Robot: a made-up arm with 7 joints. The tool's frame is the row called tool.
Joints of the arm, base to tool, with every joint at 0 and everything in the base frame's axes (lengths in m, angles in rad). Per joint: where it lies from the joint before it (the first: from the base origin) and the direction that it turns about. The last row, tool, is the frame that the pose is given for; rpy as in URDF.
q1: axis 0 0 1 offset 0.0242 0.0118 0.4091
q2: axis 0 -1 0 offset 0.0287 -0.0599 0.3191
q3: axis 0 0 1 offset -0.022 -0.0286 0.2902
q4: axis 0 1 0 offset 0.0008 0.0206 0.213
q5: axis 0 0 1 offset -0.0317 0.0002 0.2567
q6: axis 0 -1 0 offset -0.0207 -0.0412 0.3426
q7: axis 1 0 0 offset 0.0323 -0.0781 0.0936
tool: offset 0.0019 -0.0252 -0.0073 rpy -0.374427 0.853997 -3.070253
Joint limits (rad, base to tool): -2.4..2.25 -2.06..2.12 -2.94..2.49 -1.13..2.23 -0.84..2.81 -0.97..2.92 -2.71..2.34
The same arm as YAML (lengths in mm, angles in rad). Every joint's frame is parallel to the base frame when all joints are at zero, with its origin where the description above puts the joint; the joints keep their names.
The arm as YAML. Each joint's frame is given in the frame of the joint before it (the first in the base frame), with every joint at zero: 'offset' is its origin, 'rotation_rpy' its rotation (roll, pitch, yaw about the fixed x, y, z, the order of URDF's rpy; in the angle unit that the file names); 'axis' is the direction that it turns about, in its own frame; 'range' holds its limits. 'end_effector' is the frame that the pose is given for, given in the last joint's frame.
length_unit: mm
angle_unit: rad
chain:
  - id: q1
    offset: [24.2, 11.8, 409.1]
    rotation_rpy: [0.0, 0.0, 0.0]
    axis: "+z"
    range: [-2.4, 2.25]
  - id: q2
    offset: [28.7, -59.9, 319.1]
    rotation_rpy: [0.0, 0.0, 0.0]
    axis: "-y"
    range: [-2.06, 2.12]
  - id: q3
    offset: [-22.0, -28.6, 290.2]
    rotation_rpy: [0.0, 0.0, 0.0]
    axis: "+z"
    range: [-2.94, 2.49]
  - id: q4
    offset: [0.8, 20.6, 213.0]
    rotation_rpy: [0.0, 0.0, 0.0]
    axis: "+y"
    range: [-1.13, 2.23]
  - id: q5
    offset: [-31.7, 0.2, 256.7]
    rotation_rpy: [0.0, 0.0, 0.0]
    axis: "+z"
    range: [-0.84, 2.81]
  - id: q6
    offset: [-20.7, -41.2, 342.6]
    rotation_rpy: [0.0, 0.0, 0.0]
    axis: "-y"
    range: [-0.97, 2.92]
  - id: q7
    offset: [32.3, -78.1, 93.6]
    rotation_rpy: [0.0, 0.0, 0.0]
    axis: "+x"
    range: [-2.71, 2.34]
end_effector:
  offset: [1.9, -25.2, -7.3]
  rotation_rpy: [-0.3744, 0.854, -3.0703]

